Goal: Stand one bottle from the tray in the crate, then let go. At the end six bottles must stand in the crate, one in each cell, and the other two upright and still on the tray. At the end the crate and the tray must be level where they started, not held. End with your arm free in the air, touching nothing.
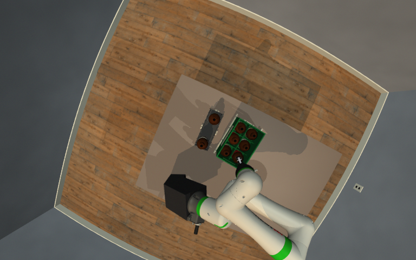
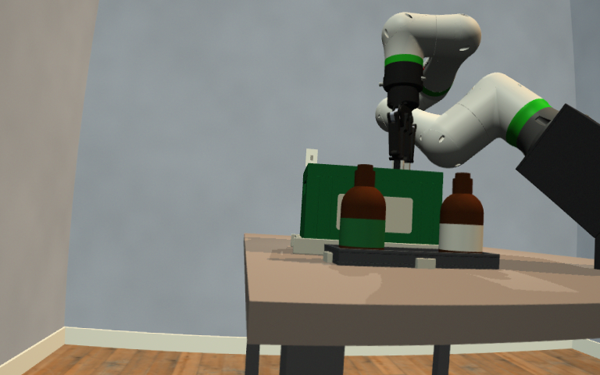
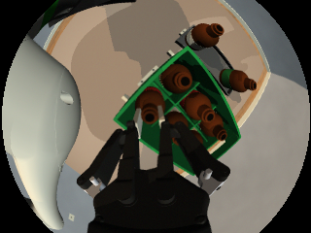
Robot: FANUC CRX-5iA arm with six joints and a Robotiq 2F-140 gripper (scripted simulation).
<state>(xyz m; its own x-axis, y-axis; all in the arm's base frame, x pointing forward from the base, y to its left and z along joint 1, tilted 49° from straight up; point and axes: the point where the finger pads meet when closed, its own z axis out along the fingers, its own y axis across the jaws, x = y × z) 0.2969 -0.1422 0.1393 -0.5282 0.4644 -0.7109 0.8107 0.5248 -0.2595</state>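
Right now the crate is 10 cm ahead of my hand, 1 cm to the left of it and 10 cm below it. The rest, counted from my hand: dark tray (13 cm ahead, 22 cm to the left, 17 cm below).
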